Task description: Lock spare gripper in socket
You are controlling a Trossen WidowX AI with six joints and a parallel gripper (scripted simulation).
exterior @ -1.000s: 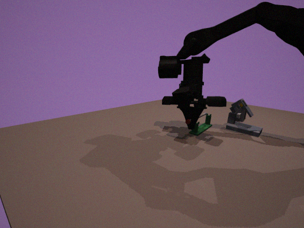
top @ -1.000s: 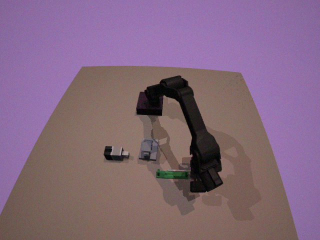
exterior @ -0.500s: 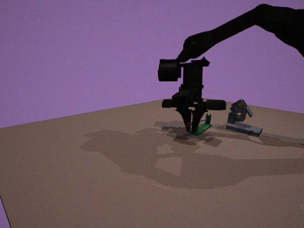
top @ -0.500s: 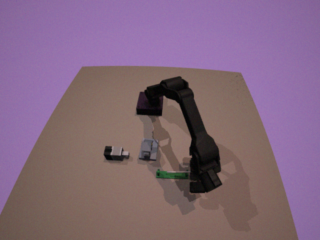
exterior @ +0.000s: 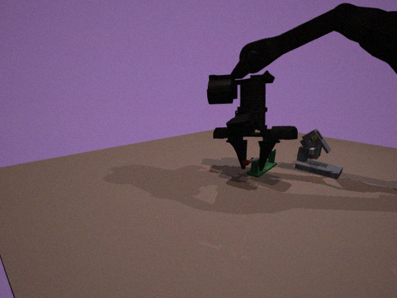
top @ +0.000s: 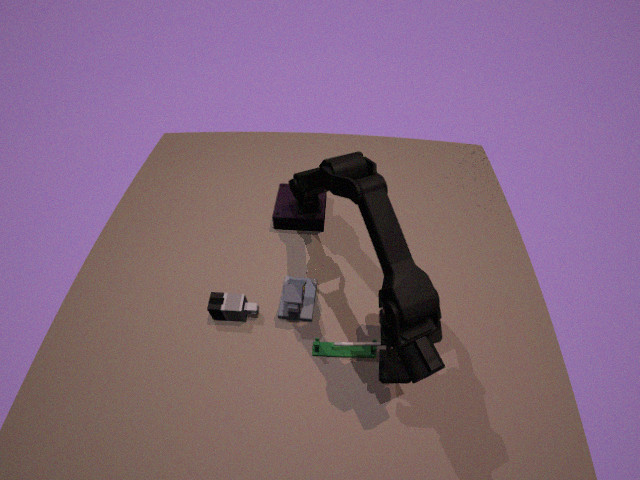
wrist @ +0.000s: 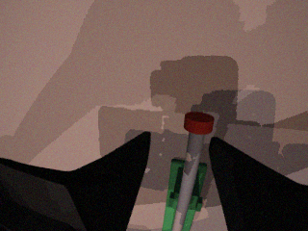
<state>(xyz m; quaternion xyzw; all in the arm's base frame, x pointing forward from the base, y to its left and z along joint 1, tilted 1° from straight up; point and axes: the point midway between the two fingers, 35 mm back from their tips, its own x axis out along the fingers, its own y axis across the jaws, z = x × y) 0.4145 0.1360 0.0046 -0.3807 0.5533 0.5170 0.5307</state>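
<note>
The green cradle lies 10 cm to the right of my gripper tip and 1 cm behind it. Also, from my gripper tip: spare gripper (34 cm to the right, 13 cm behind); then grey mount (19 cm to the right, 13 cm behind, 3 cm above).
</note>
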